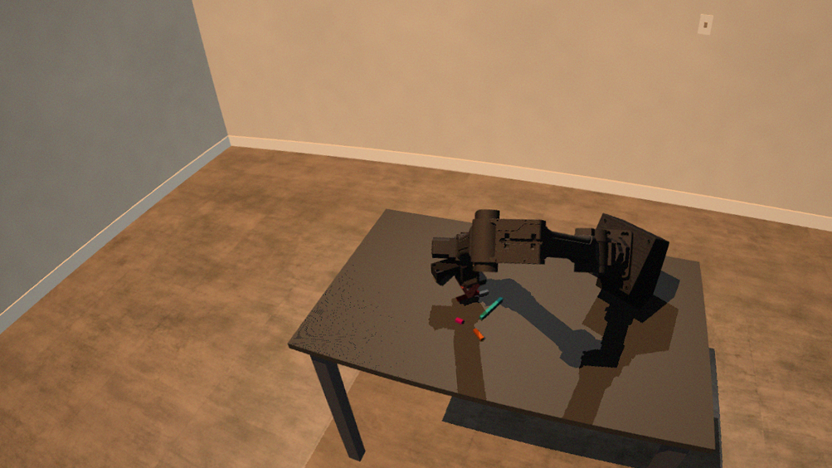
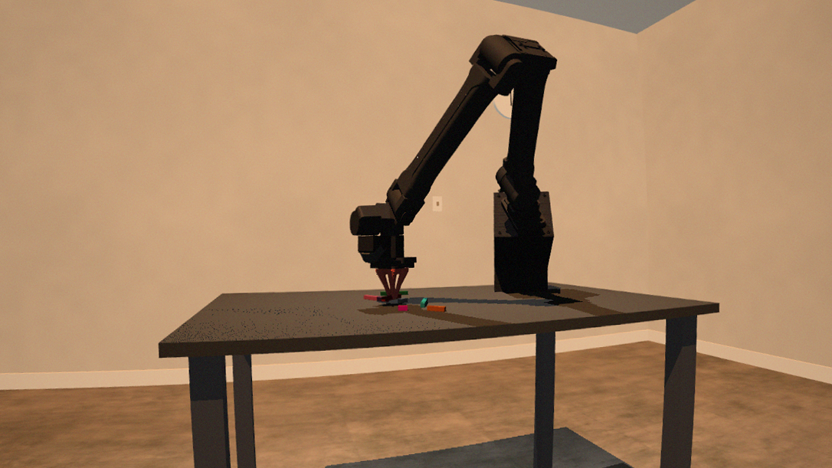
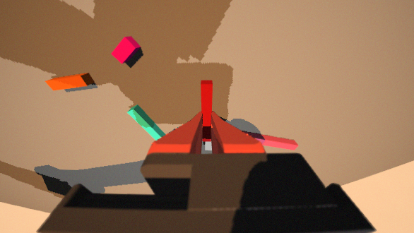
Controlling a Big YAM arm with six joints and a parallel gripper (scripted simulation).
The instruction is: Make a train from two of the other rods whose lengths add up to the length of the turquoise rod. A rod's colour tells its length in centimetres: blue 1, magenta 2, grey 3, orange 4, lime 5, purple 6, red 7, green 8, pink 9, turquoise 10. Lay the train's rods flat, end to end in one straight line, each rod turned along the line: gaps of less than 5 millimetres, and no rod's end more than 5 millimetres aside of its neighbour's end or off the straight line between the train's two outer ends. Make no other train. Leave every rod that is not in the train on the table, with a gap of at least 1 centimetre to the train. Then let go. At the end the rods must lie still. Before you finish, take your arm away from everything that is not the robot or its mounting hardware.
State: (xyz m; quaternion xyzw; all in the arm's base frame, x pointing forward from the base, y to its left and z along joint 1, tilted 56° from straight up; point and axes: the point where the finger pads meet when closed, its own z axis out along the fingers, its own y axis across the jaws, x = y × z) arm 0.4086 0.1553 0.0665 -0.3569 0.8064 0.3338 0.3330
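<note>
Right now my hand is right at the red rod. The rest, counted from my hand: grey rod (40 mm to the right, 20 mm below, 20 mm behind); then turquoise rod (80 mm behind, 20 mm below); then magenta rod (90 mm to the left, 20 mm below, 20 mm behind).
</note>
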